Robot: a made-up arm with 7 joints. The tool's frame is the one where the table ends. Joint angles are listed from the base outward.
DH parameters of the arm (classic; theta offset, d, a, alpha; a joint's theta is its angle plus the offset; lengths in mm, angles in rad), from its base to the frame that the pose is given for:
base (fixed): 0 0 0 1.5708
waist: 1.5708 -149 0 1.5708
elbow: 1.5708 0 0 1.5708
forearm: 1.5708 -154 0 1.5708
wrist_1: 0 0 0 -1.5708
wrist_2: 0 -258 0 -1.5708
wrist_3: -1.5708 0 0 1.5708
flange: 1.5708 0 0 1.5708
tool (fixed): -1.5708 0 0 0
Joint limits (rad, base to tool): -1.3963..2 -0.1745..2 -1.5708..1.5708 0..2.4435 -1.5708..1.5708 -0.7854..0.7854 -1.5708..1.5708
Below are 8 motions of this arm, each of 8 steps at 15 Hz.
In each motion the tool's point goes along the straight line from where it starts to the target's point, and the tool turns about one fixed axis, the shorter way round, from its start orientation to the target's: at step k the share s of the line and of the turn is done. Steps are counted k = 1, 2, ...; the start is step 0. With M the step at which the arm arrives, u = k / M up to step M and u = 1 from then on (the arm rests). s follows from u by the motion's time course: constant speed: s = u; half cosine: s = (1 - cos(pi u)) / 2; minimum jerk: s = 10 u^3 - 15 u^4 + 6 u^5.
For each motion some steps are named. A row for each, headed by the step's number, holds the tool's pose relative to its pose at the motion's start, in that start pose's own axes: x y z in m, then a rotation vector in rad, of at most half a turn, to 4 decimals.
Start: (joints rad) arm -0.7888 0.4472 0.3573 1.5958 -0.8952 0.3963 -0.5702
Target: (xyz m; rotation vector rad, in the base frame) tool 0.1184 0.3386 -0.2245 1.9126 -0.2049 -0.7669
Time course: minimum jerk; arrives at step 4
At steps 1, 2, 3, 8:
1: -0.0028 0.0006 -0.0042 0.0167 0.0288 -0.0271
2: -0.0133 0.0030 -0.0202 0.0805 0.1392 -0.1310
3: -0.0239 0.0054 -0.0361 0.1444 0.2496 -0.2348
8: -0.0266 0.0061 -0.0403 0.1611 0.2784 -0.2619

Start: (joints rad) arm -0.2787 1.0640 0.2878 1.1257 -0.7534 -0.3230 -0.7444
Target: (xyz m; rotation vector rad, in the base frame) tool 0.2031 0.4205 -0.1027 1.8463 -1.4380 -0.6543
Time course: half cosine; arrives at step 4
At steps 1, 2, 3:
1: -0.0018 0.0028 -0.0027 0.0361 0.0335 0.0220
2: -0.0061 0.0095 -0.0092 0.1234 0.1144 0.0751
3: -0.0104 0.0162 -0.0156 0.2106 0.1953 0.1282

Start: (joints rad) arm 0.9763 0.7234 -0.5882 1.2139 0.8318 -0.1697 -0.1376
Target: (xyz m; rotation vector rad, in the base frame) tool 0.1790 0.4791 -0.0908 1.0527 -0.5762 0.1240
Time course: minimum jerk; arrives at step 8
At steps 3, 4, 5, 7, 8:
3: -0.0069 0.0724 0.0543 0.1908 0.3598 -0.2355
4: -0.0125 0.1315 0.0986 0.3467 0.6536 -0.4278
5: -0.0181 0.1906 0.1430 0.5025 0.9475 -0.6201
7: -0.0246 0.2587 0.1941 0.6822 1.2863 -0.8419
8: -0.0250 0.2629 0.1973 0.6934 1.3073 -0.8556

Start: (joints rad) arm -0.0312 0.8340 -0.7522 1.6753 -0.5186 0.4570 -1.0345
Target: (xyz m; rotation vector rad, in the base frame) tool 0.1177 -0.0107 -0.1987 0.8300 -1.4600 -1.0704
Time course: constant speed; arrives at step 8
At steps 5, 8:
5: 0.0876 0.0168 0.0318 -0.2802 -0.0519 0.1588
8: 0.1401 0.0269 0.0509 -0.4483 -0.0830 0.2541

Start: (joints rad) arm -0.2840 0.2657 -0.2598 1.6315 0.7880 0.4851 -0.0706
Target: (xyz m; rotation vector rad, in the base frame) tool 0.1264 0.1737 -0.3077 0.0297 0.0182 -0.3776
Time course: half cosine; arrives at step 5
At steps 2, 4, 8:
2: -0.0312 0.0312 0.0019 0.1421 0.2767 -0.1800
4: -0.0818 0.0816 0.0050 0.3720 0.7244 -0.4713
8: -0.0904 0.0902 0.0055 0.4113 0.8008 -0.5210

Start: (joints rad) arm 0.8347 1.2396 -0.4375 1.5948 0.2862 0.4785 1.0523
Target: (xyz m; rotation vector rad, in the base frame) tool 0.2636 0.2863 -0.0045 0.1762 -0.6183 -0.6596
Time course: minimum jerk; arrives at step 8
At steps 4, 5, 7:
4: -0.0359 -0.0141 -0.0154 0.0256 0.1976 0.2025
5: -0.0520 -0.0204 -0.0224 0.0371 0.2865 0.2935
7: -0.0706 -0.0277 -0.0304 0.0503 0.3889 0.3985

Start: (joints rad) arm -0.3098 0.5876 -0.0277 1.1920 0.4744 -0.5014 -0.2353
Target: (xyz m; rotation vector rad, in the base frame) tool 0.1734 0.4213 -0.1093 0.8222 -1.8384 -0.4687
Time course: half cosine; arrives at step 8
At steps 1, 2, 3, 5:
1: 0.0053 0.0061 -0.0016 -0.0008 -0.0224 -0.0194
2: 0.0204 0.0234 -0.0061 -0.0031 -0.0863 -0.0748
3: 0.0430 0.0494 -0.0129 -0.0066 -0.1818 -0.1577
5: 0.0963 0.1107 -0.0288 -0.0148 -0.4072 -0.3532

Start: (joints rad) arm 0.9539 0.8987 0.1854 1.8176 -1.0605 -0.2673 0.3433
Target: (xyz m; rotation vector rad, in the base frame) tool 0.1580 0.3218 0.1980 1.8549 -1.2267 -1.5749
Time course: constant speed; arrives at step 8
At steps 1, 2, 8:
1: -0.0084 -0.0036 0.0008 -0.0535 -0.0393 0.0047
2: -0.0168 -0.0072 0.0016 -0.1071 -0.0786 0.0094
8: -0.0673 -0.0288 0.0064 -0.4284 -0.3145 0.0375

